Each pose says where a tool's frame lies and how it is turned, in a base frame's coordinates. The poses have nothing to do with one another.
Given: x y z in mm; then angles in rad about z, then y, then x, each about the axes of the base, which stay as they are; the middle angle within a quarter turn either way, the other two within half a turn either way.
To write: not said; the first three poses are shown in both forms.
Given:
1: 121 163 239 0.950 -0.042 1.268
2: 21 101 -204 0.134 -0.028 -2.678
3: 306 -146 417 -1.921 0.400 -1.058
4: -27 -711 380 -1.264 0.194 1.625
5: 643 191 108 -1.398 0.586 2.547
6: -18 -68 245 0.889 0.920 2.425
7: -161 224 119 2.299 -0.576 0.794
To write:
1: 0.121 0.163 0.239 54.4 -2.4 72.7
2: 0.021 0.101 -0.204 7.7 -1.6 -153.4
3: 0.306 -0.146 0.417 -110.1 22.9 -60.6
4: -0.027 -0.711 0.380 -72.4 11.1 93.1
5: 0.643 0.191 0.108 -80.1 33.6 145.9
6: -0.018 -0.068 0.245 50.9 52.7 138.9
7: -0.161 0.224 0.119 131.7 -33.0 45.5
